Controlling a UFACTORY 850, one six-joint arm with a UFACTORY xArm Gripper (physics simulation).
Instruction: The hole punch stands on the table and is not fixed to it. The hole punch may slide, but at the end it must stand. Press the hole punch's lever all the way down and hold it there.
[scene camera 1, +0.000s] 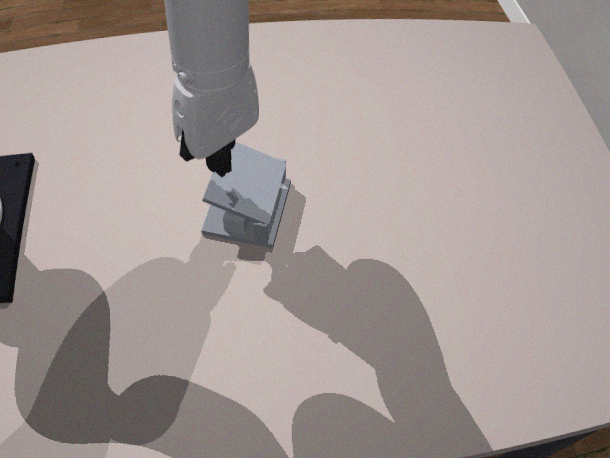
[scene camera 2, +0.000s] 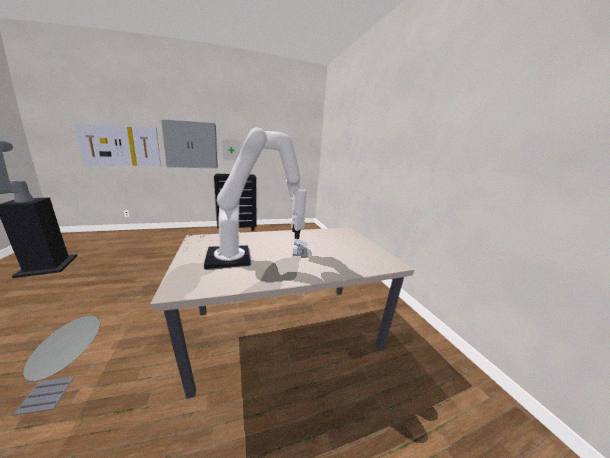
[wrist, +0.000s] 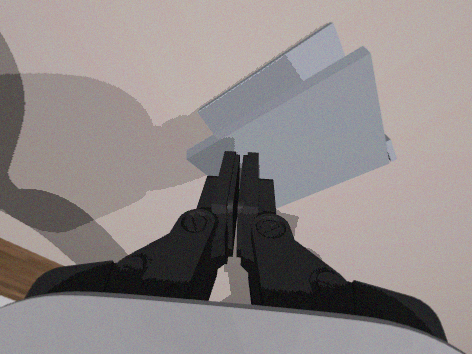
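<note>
The grey-blue hole punch (scene camera 1: 247, 231) (scene camera 2: 300, 249) stands upright on the table (scene camera 1: 425, 150) (scene camera 2: 200, 295). Its wide flat lever (scene camera 1: 260, 182) (wrist: 310, 130) is slanted, with an open gap above the base (scene camera 1: 213, 224) (wrist: 320, 50) at one edge in scene camera 1. My gripper (scene camera 1: 222, 172) (scene camera 2: 297, 237) (wrist: 241, 176) is shut and empty, pointing down. Its fingertips are over the lever's top, near one side edge, and their shadow falls on the lever close by. Whether they touch it I cannot tell. The fingers hide part of the lever.
The black base plate (scene camera 1: 17, 230) (scene camera 2: 212, 260) of the arm is on the table, left of the hole punch in both scene views. The arm's shadows lie across the table. A black tool cabinet (scene camera 2: 218, 200) is behind the table.
</note>
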